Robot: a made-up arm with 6 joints. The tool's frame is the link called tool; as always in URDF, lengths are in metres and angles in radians. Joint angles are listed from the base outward.
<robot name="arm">
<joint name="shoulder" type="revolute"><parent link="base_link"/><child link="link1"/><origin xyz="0.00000 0.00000 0.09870"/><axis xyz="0 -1 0"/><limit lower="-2.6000" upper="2.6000"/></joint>
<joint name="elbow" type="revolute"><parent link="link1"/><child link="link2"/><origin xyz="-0.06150 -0.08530 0.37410"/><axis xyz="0 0 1"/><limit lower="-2.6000" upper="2.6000"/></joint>
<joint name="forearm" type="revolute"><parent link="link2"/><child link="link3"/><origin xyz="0.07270 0.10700 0.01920"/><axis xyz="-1 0 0"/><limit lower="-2.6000" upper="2.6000"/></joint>
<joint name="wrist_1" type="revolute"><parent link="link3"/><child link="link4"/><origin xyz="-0.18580 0.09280 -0.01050"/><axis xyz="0 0 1"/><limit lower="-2.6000" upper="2.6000"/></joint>
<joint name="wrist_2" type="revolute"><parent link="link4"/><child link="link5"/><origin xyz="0.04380 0.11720 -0.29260"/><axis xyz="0 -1 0"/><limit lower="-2.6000" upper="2.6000"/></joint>
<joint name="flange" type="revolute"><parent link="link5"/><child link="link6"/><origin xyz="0.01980 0.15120 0.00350"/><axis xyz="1 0 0"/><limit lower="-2.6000" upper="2.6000"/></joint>
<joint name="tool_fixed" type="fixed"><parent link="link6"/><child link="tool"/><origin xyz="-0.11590 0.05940 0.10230"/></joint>
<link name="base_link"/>
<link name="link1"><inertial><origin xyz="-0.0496 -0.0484 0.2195"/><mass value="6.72"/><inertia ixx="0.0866" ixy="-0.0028" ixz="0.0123" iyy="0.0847" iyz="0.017" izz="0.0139"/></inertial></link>
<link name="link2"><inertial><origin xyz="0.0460 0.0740 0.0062"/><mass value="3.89"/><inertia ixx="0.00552" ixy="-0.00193" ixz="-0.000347" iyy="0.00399" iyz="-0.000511" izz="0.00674"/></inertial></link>
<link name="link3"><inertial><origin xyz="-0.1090 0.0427 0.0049"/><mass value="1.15"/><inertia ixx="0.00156" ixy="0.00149" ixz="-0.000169" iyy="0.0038" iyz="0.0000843" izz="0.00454"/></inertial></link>
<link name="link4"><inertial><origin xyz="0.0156 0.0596 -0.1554"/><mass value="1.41"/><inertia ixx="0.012" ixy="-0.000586" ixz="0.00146" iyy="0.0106" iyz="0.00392" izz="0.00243"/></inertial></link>
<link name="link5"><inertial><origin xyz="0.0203 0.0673 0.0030"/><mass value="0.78"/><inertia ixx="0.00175" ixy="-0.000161" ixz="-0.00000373" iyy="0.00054" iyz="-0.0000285" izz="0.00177"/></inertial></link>
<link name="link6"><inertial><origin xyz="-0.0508 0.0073 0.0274"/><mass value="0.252"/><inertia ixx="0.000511" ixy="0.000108" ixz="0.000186" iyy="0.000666" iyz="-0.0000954" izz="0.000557"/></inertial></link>
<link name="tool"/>
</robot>
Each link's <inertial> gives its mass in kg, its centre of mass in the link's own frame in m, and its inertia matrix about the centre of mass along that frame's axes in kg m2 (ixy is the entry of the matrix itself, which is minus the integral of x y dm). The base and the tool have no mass. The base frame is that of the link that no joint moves.
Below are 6 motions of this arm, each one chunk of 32 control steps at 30 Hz.
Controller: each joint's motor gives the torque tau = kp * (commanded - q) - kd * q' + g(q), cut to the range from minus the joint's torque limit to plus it. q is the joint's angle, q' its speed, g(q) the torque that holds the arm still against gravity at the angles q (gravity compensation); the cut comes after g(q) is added. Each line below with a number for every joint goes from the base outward.
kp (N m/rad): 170 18 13 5.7 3.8 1.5
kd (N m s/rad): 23 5.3 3.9 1.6 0.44 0.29
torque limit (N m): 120 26 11 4.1 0.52 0.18
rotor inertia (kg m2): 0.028 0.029 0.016 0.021 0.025 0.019
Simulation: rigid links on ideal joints. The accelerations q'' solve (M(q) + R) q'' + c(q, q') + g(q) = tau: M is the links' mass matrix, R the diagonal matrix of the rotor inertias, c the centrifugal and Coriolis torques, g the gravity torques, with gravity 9.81 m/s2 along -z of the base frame. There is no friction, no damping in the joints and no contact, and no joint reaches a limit. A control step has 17 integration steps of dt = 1/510 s. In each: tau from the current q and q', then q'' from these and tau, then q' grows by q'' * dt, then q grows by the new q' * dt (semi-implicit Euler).
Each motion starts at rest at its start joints. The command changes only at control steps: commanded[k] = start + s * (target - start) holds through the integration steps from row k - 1 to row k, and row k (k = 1, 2, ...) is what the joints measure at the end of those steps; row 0 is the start. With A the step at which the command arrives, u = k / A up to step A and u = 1 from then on. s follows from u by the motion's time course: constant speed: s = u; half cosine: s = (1 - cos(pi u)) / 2; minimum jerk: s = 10 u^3 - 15 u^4 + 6 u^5; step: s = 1 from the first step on.
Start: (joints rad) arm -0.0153 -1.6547 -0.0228 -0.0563 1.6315 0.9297
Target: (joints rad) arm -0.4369 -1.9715 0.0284 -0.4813 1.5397 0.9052
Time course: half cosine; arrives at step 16
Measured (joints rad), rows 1 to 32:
1: -0.0155 -1.6548 -0.0229 -0.0564 1.6314 0.9297
2: -0.0167 -1.6551 -0.0231 -0.0570 1.6310 0.9296
3: -0.0200 -1.6561 -0.0236 -0.0586 1.6300 0.9295
4: -0.0266 -1.6581 -0.0245 -0.0617 1.6281 0.9292
5: -0.0373 -1.6616 -0.0258 -0.0669 1.6250 0.9287
6: -0.0529 -1.6670 -0.0272 -0.0745 1.6207 0.9280
7: -0.0736 -1.6745 -0.0288 -0.0848 1.6152 0.9269
8: -0.0993 -1.6844 -0.0303 -0.0981 1.6086 0.9255
9: -0.1295 -1.6966 -0.0316 -0.1143 1.6011 0.9237
10: -0.1634 -1.7112 -0.0325 -0.1332 1.5930 0.9217
11: -0.2000 -1.7278 -0.0329 -0.1545 1.5847 0.9194
12: -0.2378 -1.7460 -0.0326 -0.1778 1.5764 0.9170
13: -0.2755 -1.7654 -0.0314 -0.2025 1.5685 0.9145
14: -0.3116 -1.7852 -0.0291 -0.2280 1.5613 0.9120
15: -0.3446 -1.8050 -0.0257 -0.2535 1.5552 0.9097
16: -0.3732 -1.8238 -0.0212 -0.2783 1.5502 0.9076
17: -0.3966 -1.8412 -0.0157 -0.3018 1.5466 0.9059
18: -0.4143 -1.8569 -0.0097 -0.3237 1.5442 0.9046
19: -0.4270 -1.8709 -0.0035 -0.3438 1.5427 0.9038
20: -0.4355 -1.8832 0.0024 -0.3621 1.5419 0.9033
21: -0.4405 -1.8942 0.0078 -0.3786 1.5415 0.9032
22: -0.4431 -1.9040 0.0124 -0.3934 1.5412 0.9033
23: -0.4439 -1.9128 0.0163 -0.4065 1.5410 0.9036
24: -0.4436 -1.9208 0.0194 -0.4182 1.5408 0.9040
25: -0.4428 -1.9279 0.0219 -0.4284 1.5406 0.9044
26: -0.4416 -1.9343 0.0238 -0.4373 1.5403 0.9047
27: -0.4404 -1.9400 0.0252 -0.4450 1.5400 0.9051
28: -0.4393 -1.9451 0.0263 -0.4516 1.5397 0.9053
29: -0.4384 -1.9495 0.0271 -0.4573 1.5395 0.9055
30: -0.4376 -1.9533 0.0277 -0.4621 1.5393 0.9057
31: -0.4371 -1.9566 0.0281 -0.4661 1.5391 0.9058
32: -0.4367 -1.9593 0.0285 -0.4694 1.5390 0.9058

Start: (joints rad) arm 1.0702 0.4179 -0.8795 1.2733 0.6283 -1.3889
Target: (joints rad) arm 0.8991 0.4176 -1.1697 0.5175 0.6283 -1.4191
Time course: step
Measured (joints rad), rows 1 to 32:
1: 1.0617 0.4274 -0.8720 1.2489 0.6284 -1.3905
2: 1.0441 0.4432 -0.8692 1.2037 0.6285 -1.3935
3: 1.0231 0.4577 -0.8779 1.1545 0.6286 -1.3968
4: 1.0014 0.4688 -0.8961 1.1034 0.6288 -1.3998
5: 0.9804 0.4759 -0.9206 1.0510 0.6290 -1.4024
6: 0.9613 0.4790 -0.9490 0.9982 0.6291 -1.4046
7: 0.9445 0.4785 -0.9791 0.9459 0.6291 -1.4066
8: 0.9301 0.4749 -1.0092 0.8949 0.6291 -1.4084
9: 0.9180 0.4689 -1.0381 0.8460 0.6289 -1.4101
10: 0.9082 0.4610 -1.0648 0.8000 0.6286 -1.4117
11: 0.9004 0.4521 -1.0887 0.7573 0.6283 -1.4132
12: 0.8943 0.4425 -1.1096 0.7183 0.6280 -1.4147
13: 0.8897 0.4330 -1.1273 0.6831 0.6277 -1.4161
14: 0.8865 0.4238 -1.1420 0.6518 0.6274 -1.4173
15: 0.8843 0.4154 -1.1539 0.6244 0.6272 -1.4185
16: 0.8831 0.4078 -1.1632 0.6006 0.6271 -1.4195
17: 0.8827 0.4014 -1.1703 0.5803 0.6270 -1.4204
18: 0.8829 0.3961 -1.1754 0.5632 0.6269 -1.4211
19: 0.8835 0.3919 -1.1790 0.5491 0.6270 -1.4217
20: 0.8845 0.3889 -1.1812 0.5377 0.6270 -1.4221
21: 0.8857 0.3869 -1.1825 0.5286 0.6271 -1.4224
22: 0.8871 0.3859 -1.1829 0.5216 0.6272 -1.4226
23: 0.8886 0.3857 -1.1827 0.5165 0.6273 -1.4227
24: 0.8901 0.3862 -1.1820 0.5128 0.6274 -1.4227
25: 0.8915 0.3874 -1.1811 0.5104 0.6276 -1.4226
26: 0.8929 0.3890 -1.1800 0.5090 0.6277 -1.4224
27: 0.8942 0.3909 -1.1788 0.5085 0.6278 -1.4222
28: 0.8953 0.3932 -1.1776 0.5086 0.6279 -1.4219
29: 0.8963 0.3955 -1.1764 0.5091 0.6280 -1.4216
30: 0.8972 0.3980 -1.1752 0.5101 0.6281 -1.4213
31: 0.8980 0.4004 -1.1742 0.5112 0.6282 -1.4210
32: 0.8986 0.4028 -1.1732 0.5124 0.6282 -1.4206

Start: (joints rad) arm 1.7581 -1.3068 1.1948 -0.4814 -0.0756 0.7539
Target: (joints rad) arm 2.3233 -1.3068 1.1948 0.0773 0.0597 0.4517
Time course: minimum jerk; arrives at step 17
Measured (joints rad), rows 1 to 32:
1: 1.7582 -1.3068 1.1948 -0.4814 -0.0756 0.7539
2: 1.7587 -1.3068 1.1948 -0.4812 -0.0754 0.7537
3: 1.7608 -1.3069 1.1947 -0.4805 -0.0748 0.7530
4: 1.7660 -1.3069 1.1945 -0.4786 -0.0734 0.7512
5: 1.7759 -1.3071 1.1944 -0.4746 -0.0707 0.7477
6: 1.7921 -1.3072 1.1942 -0.4675 -0.0663 0.7418
7: 1.8158 -1.3073 1.1942 -0.4564 -0.0601 0.7330
8: 1.8473 -1.3075 1.1946 -0.4407 -0.0518 0.7209
9: 1.8865 -1.3076 1.1954 -0.4198 -0.0417 0.7054
10: 1.9322 -1.3076 1.1967 -0.3939 -0.0301 0.6867
11: 1.9829 -1.3075 1.1985 -0.3634 -0.0175 0.6653
12: 2.0362 -1.3074 1.2008 -0.3291 -0.0044 0.6418
13: 2.0897 -1.3071 1.2034 -0.2921 0.0086 0.6172
14: 2.1409 -1.3066 1.2059 -0.2536 0.0208 0.5924
15: 2.1874 -1.3061 1.2082 -0.2153 0.0317 0.5684
16: 2.2274 -1.3056 1.2099 -0.1783 0.0409 0.5461
17: 2.2597 -1.3050 1.2110 -0.1439 0.0482 0.5262
18: 2.2843 -1.3046 1.2113 -0.1128 0.0537 0.5091
19: 2.3021 -1.3043 1.2111 -0.0852 0.0576 0.4947
20: 2.3141 -1.3042 1.2103 -0.0613 0.0601 0.4831
21: 2.3216 -1.3042 1.2092 -0.0407 0.0615 0.4739
22: 2.3259 -1.3044 1.2078 -0.0231 0.0623 0.4667
23: 2.3280 -1.3046 1.2063 -0.0082 0.0625 0.4614
24: 2.3286 -1.3049 1.2048 0.0045 0.0624 0.4574
25: 2.3284 -1.3052 1.2034 0.0152 0.0622 0.4546
26: 2.3277 -1.3055 1.2020 0.0243 0.0618 0.4527
27: 2.3268 -1.3058 1.2008 0.0320 0.0615 0.4515
28: 2.3260 -1.3060 1.1997 0.0385 0.0612 0.4508
29: 2.3252 -1.3063 1.1987 0.0441 0.0609 0.4504
30: 2.3246 -1.3065 1.1979 0.0488 0.0606 0.4502
31: 2.3241 -1.3066 1.1972 0.0529 0.0604 0.4502
32: 2.3238 -1.3067 1.1966 0.0564 0.0603 0.4503

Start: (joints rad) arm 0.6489 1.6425 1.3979 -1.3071 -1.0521 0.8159
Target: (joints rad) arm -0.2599 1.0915 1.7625 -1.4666 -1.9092 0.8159
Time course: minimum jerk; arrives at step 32
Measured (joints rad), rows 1 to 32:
1: 0.6489 1.6425 1.3979 -1.3071 -1.0521 0.8159
2: 0.6488 1.6425 1.3979 -1.3071 -1.0522 0.8159
3: 0.6482 1.6423 1.3979 -1.3072 -1.0528 0.8159
4: 0.6469 1.6419 1.3979 -1.3074 -1.0541 0.8159
5: 0.6441 1.6411 1.3981 -1.3078 -1.0569 0.8158
6: 0.6393 1.6396 1.3985 -1.3083 -1.0618 0.8157
7: 0.6318 1.6372 1.3993 -1.3091 -1.0695 0.8156
8: 0.6209 1.6337 1.4007 -1.3102 -1.0807 0.8154
9: 0.6060 1.6287 1.4030 -1.3116 -1.0958 0.8153
10: 0.5869 1.6222 1.4063 -1.3135 -1.1154 0.8151
11: 0.5632 1.6139 1.4108 -1.3161 -1.1396 0.8149
12: 0.5348 1.6037 1.4168 -1.3193 -1.1685 0.8146
13: 0.5019 1.5915 1.4243 -1.3235 -1.2019 0.8144
14: 0.4646 1.5773 1.4336 -1.3286 -1.2396 0.8142
15: 0.4234 1.5612 1.4447 -1.3347 -1.2811 0.8140
16: 0.3787 1.5431 1.4575 -1.3419 -1.3258 0.8138
17: 0.3311 1.5233 1.4721 -1.3500 -1.3732 0.8135
18: 0.2813 1.5019 1.4882 -1.3591 -1.4223 0.8134
19: 0.2300 1.4791 1.5057 -1.3688 -1.4726 0.8132
20: 0.1781 1.4551 1.5242 -1.3790 -1.5231 0.8130
21: 0.1263 1.4302 1.5435 -1.3894 -1.5730 0.8128
22: 0.0755 1.4047 1.5632 -1.3997 -1.6216 0.8127
23: 0.0263 1.3789 1.5829 -1.4096 -1.6681 0.8126
24: -0.0205 1.3532 1.6022 -1.4188 -1.7117 0.8125
25: -0.0642 1.3278 1.6208 -1.4270 -1.7520 0.8124
26: -0.1042 1.3031 1.6383 -1.4341 -1.7883 0.8123
27: -0.1401 1.2795 1.6544 -1.4400 -1.8203 0.8123
28: -0.1714 1.2572 1.6691 -1.4445 -1.8476 0.8122
29: -0.1980 1.2365 1.6820 -1.4478 -1.8701 0.8122
30: -0.2197 1.2176 1.6933 -1.4500 -1.8879 0.8122
31: -0.2368 1.2006 1.7029 -1.4512 -1.9011 0.8122
32: -0.2494 1.1856 1.7110 -1.4518 -1.9102 0.8123

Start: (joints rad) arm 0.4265 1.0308 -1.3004 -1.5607 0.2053 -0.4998
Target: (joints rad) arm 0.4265 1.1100 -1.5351 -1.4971 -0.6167 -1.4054
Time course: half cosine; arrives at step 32
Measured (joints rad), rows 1 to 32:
1: 0.4265 1.0308 -1.3004 -1.5607 0.2052 -0.4999
2: 0.4265 1.0308 -1.3005 -1.5607 0.2044 -0.5003
3: 0.4265 1.0309 -1.3008 -1.5608 0.2025 -0.5016
4: 0.4265 1.0310 -1.3014 -1.5608 0.1986 -0.5042
5: 0.4266 1.0312 -1.3023 -1.5608 0.1921 -0.5085
6: 0.4266 1.0316 -1.3037 -1.5608 0.1826 -0.5151
7: 0.4266 1.0321 -1.3055 -1.5606 0.1698 -0.5243
8: 0.4267 1.0329 -1.3079 -1.5603 0.1535 -0.5363
9: 0.4267 1.0338 -1.3109 -1.5599 0.1337 -0.5515
10: 0.4268 1.0349 -1.3145 -1.5593 0.1105 -0.5697
11: 0.4268 1.0362 -1.3187 -1.5586 0.0840 -0.5912
12: 0.4269 1.0378 -1.3235 -1.5577 0.0546 -0.6157
13: 0.4269 1.0396 -1.3290 -1.5565 0.0225 -0.6433
14: 0.4269 1.0416 -1.3351 -1.5552 -0.0119 -0.6737
15: 0.4270 1.0439 -1.3417 -1.5537 -0.0483 -0.7067
16: 0.4270 1.0463 -1.3489 -1.5519 -0.0862 -0.7420
17: 0.4270 1.0489 -1.3566 -1.5500 -0.1254 -0.7793
18: 0.4270 1.0517 -1.3648 -1.5479 -0.1653 -0.8183
19: 0.4270 1.0546 -1.3733 -1.5456 -0.2055 -0.8586
20: 0.4270 1.0577 -1.3822 -1.5432 -0.2458 -0.8998
21: 0.4270 1.0608 -1.3913 -1.5406 -0.2857 -0.9416
22: 0.4270 1.0641 -1.4006 -1.5379 -0.3248 -0.9835
23: 0.4270 1.0674 -1.4100 -1.5350 -0.3627 -1.0251
24: 0.4269 1.0707 -1.4194 -1.5321 -0.3991 -1.0661
25: 0.4269 1.0740 -1.4288 -1.5291 -0.4337 -1.1059
26: 0.4269 1.0773 -1.4380 -1.5260 -0.4660 -1.1444
27: 0.4268 1.0805 -1.4470 -1.5230 -0.4959 -1.1810
28: 0.4267 1.0836 -1.4558 -1.5199 -0.5229 -1.2154
29: 0.4267 1.0866 -1.4641 -1.5169 -0.5469 -1.2473
30: 0.4266 1.0894 -1.4720 -1.5140 -0.5677 -1.2764
31: 0.4265 1.0920 -1.4794 -1.5111 -0.5849 -1.3024
32: 0.4264 1.0945 -1.4861 -1.5084 -0.5985 -1.3250

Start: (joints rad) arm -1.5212 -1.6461 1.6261 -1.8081 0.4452 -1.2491
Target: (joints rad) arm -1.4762 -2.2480 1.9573 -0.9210 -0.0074 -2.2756
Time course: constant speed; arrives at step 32
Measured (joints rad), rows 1 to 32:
1: -1.5212 -1.6472 1.6272 -1.8061 0.4441 -1.2503
2: -1.5211 -1.6501 1.6295 -1.8016 0.4408 -1.2543
3: -1.5208 -1.6547 1.6329 -1.7945 0.4349 -1.2619
4: -1.5203 -1.6608 1.6371 -1.7852 0.4265 -1.2733
5: -1.5196 -1.6684 1.6421 -1.7738 0.4160 -1.2885
6: -1.5187 -1.6773 1.6476 -1.7605 0.4039 -1.3070
7: -1.5176 -1.6873 1.6536 -1.7455 0.3906 -1.3285
8: -1.5164 -1.6983 1.6600 -1.7290 0.3765 -1.3525
9: -1.5150 -1.7102 1.6668 -1.7110 0.3620 -1.3785
10: -1.5136 -1.7229 1.6739 -1.6918 0.3473 -1.4062
11: -1.5121 -1.7362 1.6813 -1.6715 0.3326 -1.4352
12: -1.5106 -1.7502 1.6890 -1.6503 0.3179 -1.4652
13: -1.5091 -1.7648 1.6968 -1.6282 0.3034 -1.4960
14: -1.5076 -1.7798 1.7049 -1.6053 0.2889 -1.5272
15: -1.5061 -1.7952 1.7132 -1.5818 0.2746 -1.5589
16: -1.5046 -1.8110 1.7217 -1.5578 0.2604 -1.5908
17: -1.5030 -1.8272 1.7303 -1.5332 0.2462 -1.6229
18: -1.5015 -1.8436 1.7391 -1.5082 0.2321 -1.6550
19: -1.5001 -1.8603 1.7480 -1.4829 0.2180 -1.6873
20: -1.4986 -1.8773 1.7570 -1.4573 0.2039 -1.7195
21: -1.4971 -1.8944 1.7662 -1.4314 0.1898 -1.7518
22: -1.4956 -1.9117 1.7754 -1.4052 0.1757 -1.7840
23: -1.4941 -1.9292 1.7848 -1.3788 0.1616 -1.8162
24: -1.4927 -1.9468 1.7942 -1.3523 0.1475 -1.8484
25: -1.4912 -1.9646 1.8037 -1.3256 0.1334 -1.8806
26: -1.4897 -1.9825 1.8132 -1.2988 0.1193 -1.9128
27: -1.4883 -2.0005 1.8229 -1.2719 0.1051 -1.9449
28: -1.4868 -2.0186 1.8326 -1.2448 0.0910 -1.9770
29: -1.4853 -2.0367 1.8423 -1.2177 0.0769 -2.0091
30: -1.4838 -2.0549 1.8521 -1.1905 0.0627 -2.0412
31: -1.4824 -2.0732 1.8619 -1.1632 0.0486 -2.0733
32: -1.4809 -2.0916 1.8718 -1.1358 0.0345 -2.1054

